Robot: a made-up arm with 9 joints.
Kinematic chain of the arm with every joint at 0, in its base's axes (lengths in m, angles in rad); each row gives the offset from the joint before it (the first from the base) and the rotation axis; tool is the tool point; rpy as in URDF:
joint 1: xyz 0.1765 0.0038 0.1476 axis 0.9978 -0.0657 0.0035
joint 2: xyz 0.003 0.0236 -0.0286 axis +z
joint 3: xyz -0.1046 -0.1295 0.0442 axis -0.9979 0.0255 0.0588
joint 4: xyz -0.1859 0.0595 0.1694 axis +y
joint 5: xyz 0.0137 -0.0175 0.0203 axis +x
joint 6: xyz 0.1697 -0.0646 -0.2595 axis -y
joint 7: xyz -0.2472 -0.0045 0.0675 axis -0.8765 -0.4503 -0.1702
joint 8: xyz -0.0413 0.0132 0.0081 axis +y
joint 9: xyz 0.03 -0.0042 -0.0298 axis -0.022 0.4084 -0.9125
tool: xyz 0.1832 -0.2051 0.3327 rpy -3.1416 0 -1.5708
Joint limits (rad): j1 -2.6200..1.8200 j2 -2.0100..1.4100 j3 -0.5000..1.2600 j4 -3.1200..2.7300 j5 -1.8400..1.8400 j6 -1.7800..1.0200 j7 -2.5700..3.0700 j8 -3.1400..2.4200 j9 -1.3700..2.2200
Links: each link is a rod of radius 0.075 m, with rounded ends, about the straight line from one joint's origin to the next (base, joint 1, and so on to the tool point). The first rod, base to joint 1, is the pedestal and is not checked.
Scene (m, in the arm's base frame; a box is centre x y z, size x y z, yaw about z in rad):
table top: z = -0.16
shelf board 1: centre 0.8 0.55 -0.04 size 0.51 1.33 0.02 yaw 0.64
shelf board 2: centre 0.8 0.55 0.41 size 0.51 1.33 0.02 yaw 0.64
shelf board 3: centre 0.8 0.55 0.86 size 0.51 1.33 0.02 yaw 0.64
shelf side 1: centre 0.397 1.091 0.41 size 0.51 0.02 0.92 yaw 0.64
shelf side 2: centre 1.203 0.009 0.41 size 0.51 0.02 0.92 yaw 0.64
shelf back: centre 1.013 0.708 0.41 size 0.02 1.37 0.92 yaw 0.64
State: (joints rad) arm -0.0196 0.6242 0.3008 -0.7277 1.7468 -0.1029 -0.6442 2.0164 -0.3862
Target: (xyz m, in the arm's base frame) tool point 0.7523 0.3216 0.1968
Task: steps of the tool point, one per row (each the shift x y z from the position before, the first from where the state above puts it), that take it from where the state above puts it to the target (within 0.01 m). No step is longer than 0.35 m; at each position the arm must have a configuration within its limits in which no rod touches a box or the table.
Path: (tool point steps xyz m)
1: -0.0028 -0.1585 0.1214
2: 0.1170 -0.0741 0.1988
3: 0.2351 0.0479 0.1559
4: 0.2913 0.1200 -0.0050
5: 0.2437 0.0824 -0.1976
6: 0.0954 -0.0443 -0.3041
7: 0.0534 0.0514 0.0036
8: 0.0538 0.0452 0.0015
9: 0.0552 0.0376 -0.0011
10: 0.0571 0.0292 -0.0040

